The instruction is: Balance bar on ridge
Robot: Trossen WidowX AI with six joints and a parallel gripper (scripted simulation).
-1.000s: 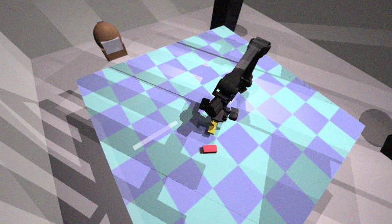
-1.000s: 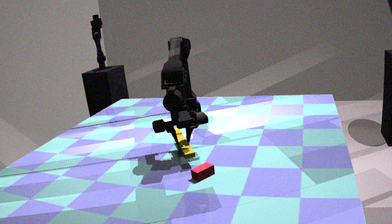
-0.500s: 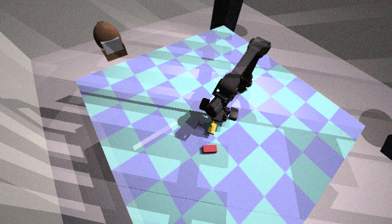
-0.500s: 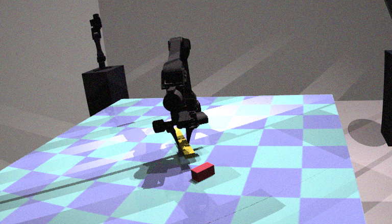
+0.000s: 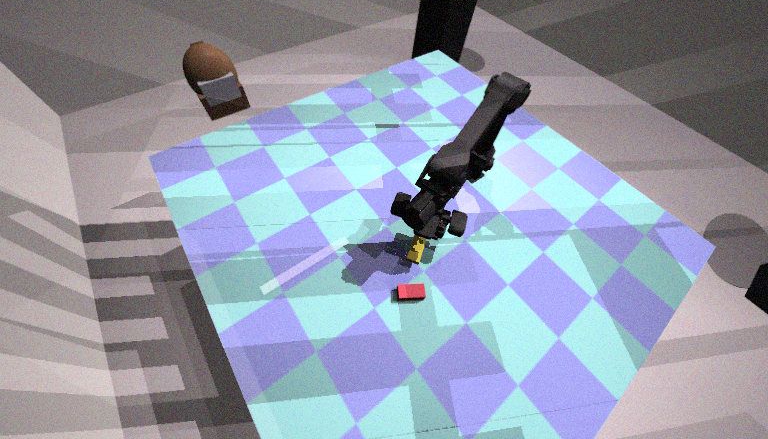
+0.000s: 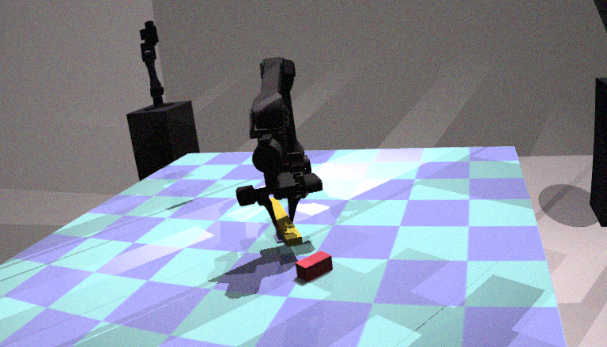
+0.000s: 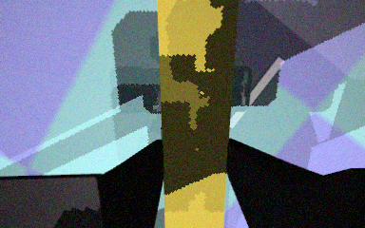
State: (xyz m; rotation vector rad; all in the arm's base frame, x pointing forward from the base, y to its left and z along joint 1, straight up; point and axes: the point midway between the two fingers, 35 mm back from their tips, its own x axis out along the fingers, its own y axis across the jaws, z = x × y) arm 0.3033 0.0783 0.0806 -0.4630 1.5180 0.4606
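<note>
My gripper tip is now 2 cm to the left of the yellow bar and 2 cm past it. From my gripper tip the other things lie so: red block (13 cm ahead, 11 cm to the left, 3 cm below).
</note>
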